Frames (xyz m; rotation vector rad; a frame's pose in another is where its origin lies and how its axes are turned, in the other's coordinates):
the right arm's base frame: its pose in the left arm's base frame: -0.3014 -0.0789 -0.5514 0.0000 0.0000 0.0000
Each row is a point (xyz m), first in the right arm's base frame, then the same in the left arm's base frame.
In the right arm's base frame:
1: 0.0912 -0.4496 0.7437
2: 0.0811 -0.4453 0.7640
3: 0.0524 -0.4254 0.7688
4: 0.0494 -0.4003 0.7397
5: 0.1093 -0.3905 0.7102
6: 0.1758 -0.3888 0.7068
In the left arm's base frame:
1: -0.2102 -0.5285 0.1923
2: -0.2203 -0.5242 0.2126
3: -0.2490 -0.5043 0.2174
4: -0.2520 -0.4792 0.1883
5: -0.1921 -0.4694 0.1588
6: -0.1256 -0.4677 0.1554

